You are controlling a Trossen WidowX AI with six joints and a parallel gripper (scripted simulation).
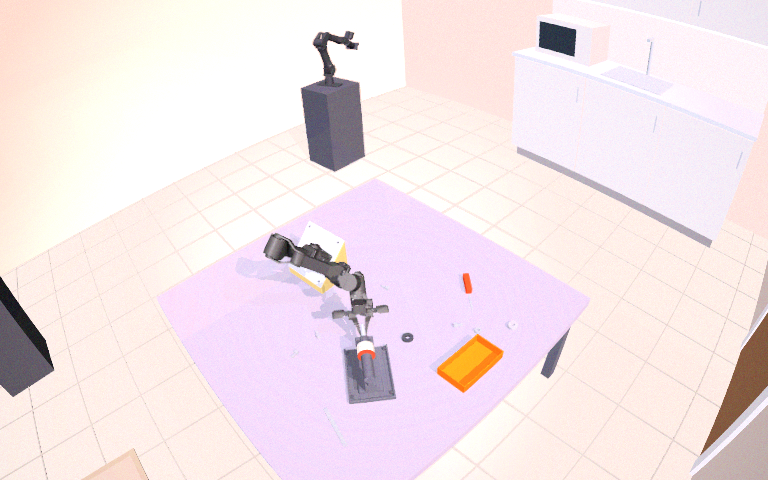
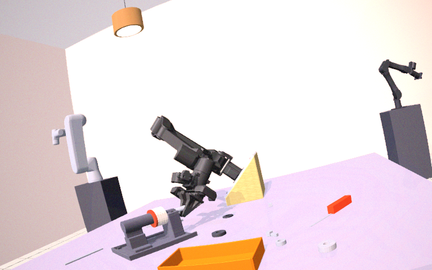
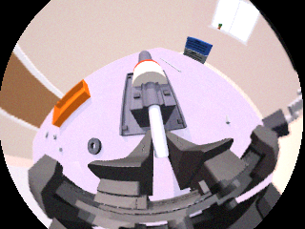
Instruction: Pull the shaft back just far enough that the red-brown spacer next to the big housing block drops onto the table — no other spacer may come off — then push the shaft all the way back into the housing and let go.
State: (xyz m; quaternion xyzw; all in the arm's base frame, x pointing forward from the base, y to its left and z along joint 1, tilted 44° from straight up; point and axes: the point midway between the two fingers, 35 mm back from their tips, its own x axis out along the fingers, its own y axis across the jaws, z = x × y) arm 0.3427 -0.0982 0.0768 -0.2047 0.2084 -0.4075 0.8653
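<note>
Now: the pale shaft 40 mm ahead of my gripper tip, 30 mm to the right of it and 20 mm above it. Also, from my gripper tip: orange tray 330 mm ahead, 170 mm to the left, 50 mm below; then dark fixture 100 mm ahead, 80 mm to the right, 10 mm below; then red-brown spacer 80 mm ahead, 60 mm to the right, 20 mm above.
</note>
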